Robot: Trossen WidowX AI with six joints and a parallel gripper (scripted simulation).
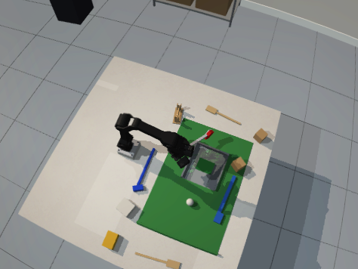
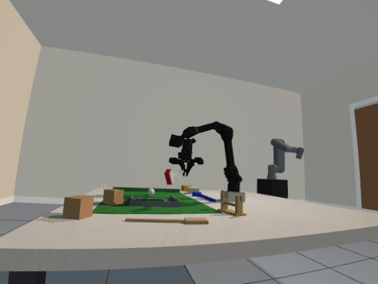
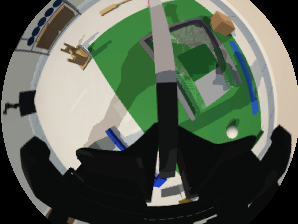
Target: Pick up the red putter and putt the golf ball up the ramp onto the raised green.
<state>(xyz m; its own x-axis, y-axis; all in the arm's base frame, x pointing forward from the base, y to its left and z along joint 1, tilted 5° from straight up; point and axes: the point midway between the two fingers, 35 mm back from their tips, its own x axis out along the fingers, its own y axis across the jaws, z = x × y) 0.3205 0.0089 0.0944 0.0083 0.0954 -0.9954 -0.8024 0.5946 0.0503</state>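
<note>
My gripper tip is now 60 mm short of the red putter, 100 mm to the right of it and 10 mm below it. Round my gripper tip: white golf ball: 150 mm ahead, 210 mm to the right, 110 mm below; wooden stand: 100 mm behind, 320 mm to the left, 100 mm below; green mat: 160 mm ahead, 70 mm to the right, 130 mm below.
</note>
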